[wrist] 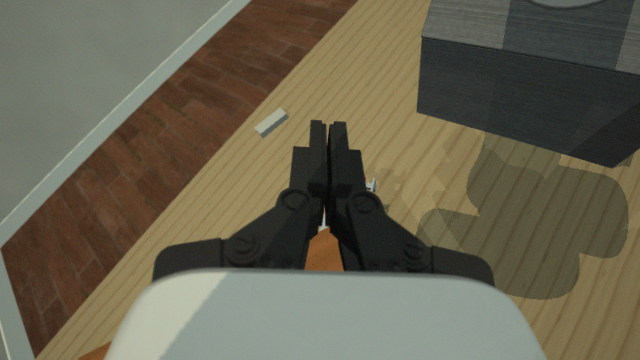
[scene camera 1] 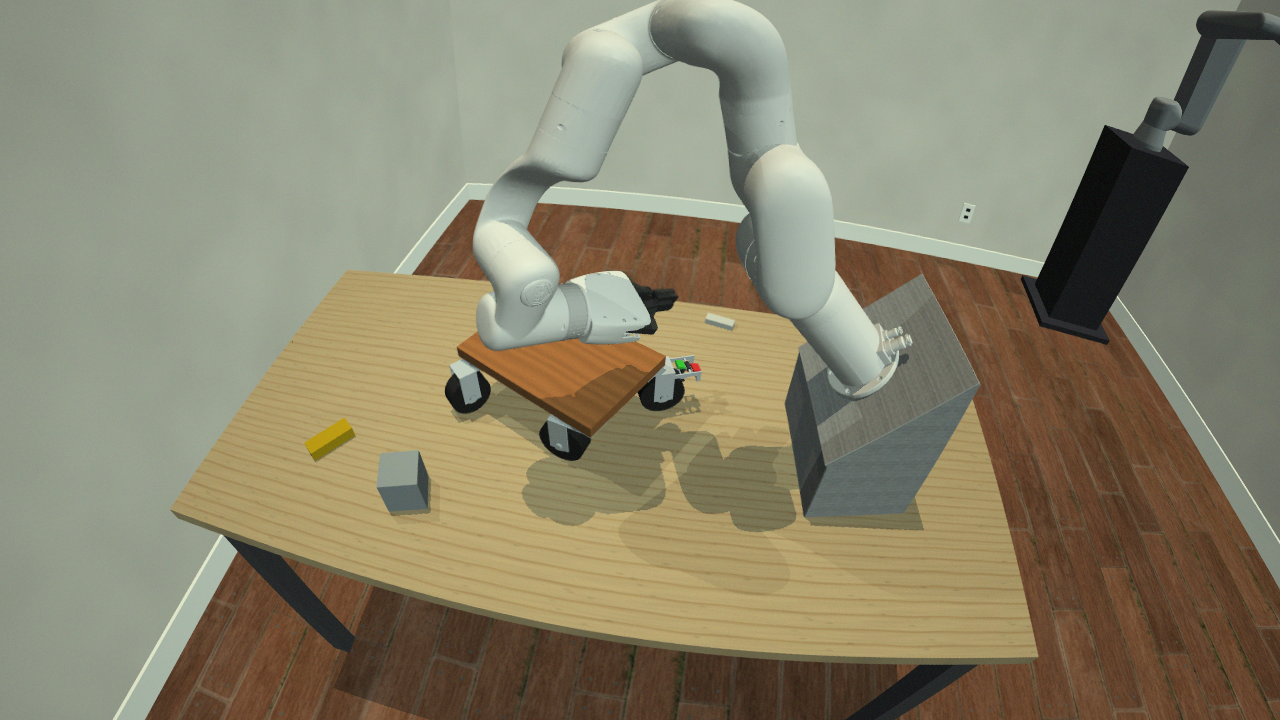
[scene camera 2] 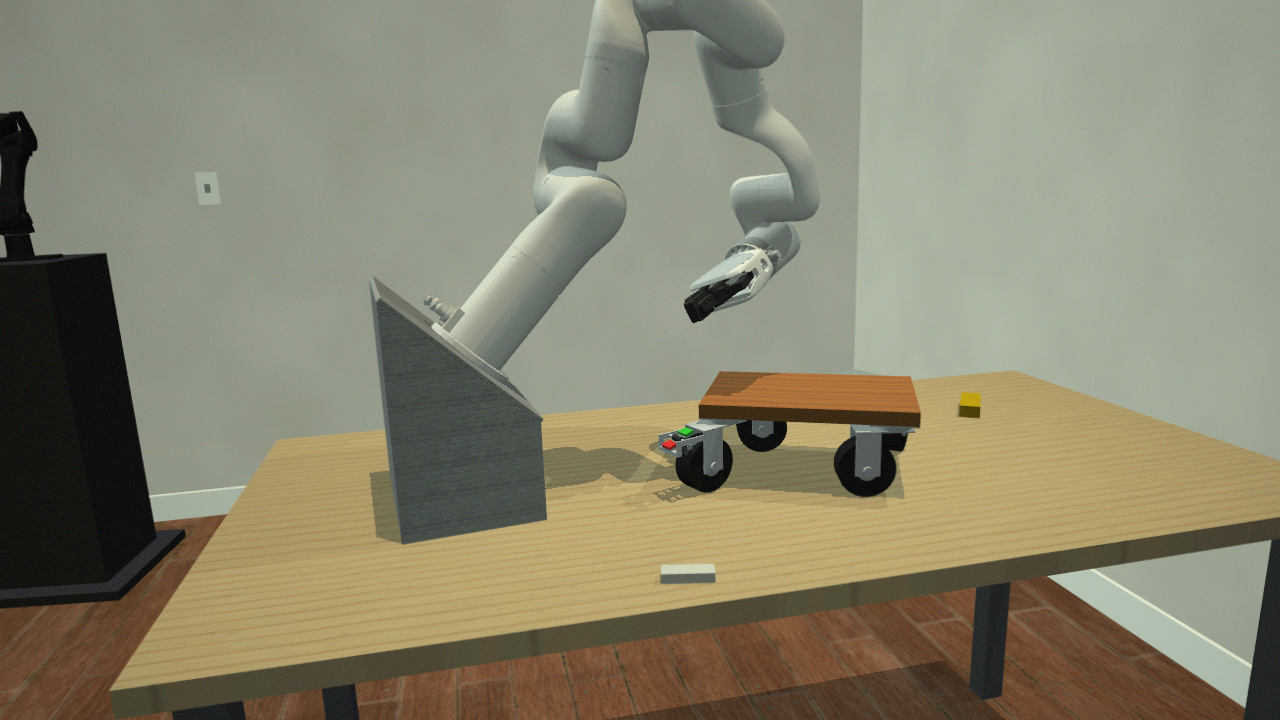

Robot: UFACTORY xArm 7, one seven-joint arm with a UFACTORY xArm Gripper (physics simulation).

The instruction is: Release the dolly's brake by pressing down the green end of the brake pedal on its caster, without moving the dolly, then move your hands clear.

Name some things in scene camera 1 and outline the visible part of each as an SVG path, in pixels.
My gripper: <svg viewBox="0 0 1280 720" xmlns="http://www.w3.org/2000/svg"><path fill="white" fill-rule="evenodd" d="M566 282L578 286L586 301L587 325L582 336L577 338L581 343L585 344L630 343L638 341L641 338L639 334L653 335L658 329L654 319L655 313L670 310L678 299L678 295L675 294L673 288L652 290L648 286L640 286L633 282L626 273L621 271L592 273Z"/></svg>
A yellow block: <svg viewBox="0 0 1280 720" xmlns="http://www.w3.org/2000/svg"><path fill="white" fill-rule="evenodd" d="M345 418L305 442L308 451L315 461L355 436L352 427Z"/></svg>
A grey cube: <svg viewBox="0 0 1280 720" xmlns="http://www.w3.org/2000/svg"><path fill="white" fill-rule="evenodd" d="M419 450L380 453L376 488L389 512L428 509L428 473Z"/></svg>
A dolly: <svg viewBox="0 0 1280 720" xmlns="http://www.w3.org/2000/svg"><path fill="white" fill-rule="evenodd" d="M445 396L458 413L468 414L478 410L486 403L491 392L489 382L480 371L485 372L549 412L551 415L539 431L541 442L557 457L568 461L576 461L582 457L591 442L591 438L637 392L644 408L651 411L667 410L678 404L683 398L685 388L682 382L685 381L684 379L695 376L696 381L700 381L702 371L699 365L694 363L694 355L669 358L669 356L665 356L638 342L596 345L581 343L579 339L571 339L503 351L493 351L485 347L477 331L457 346L458 356L462 359L449 365L452 376L446 383Z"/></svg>
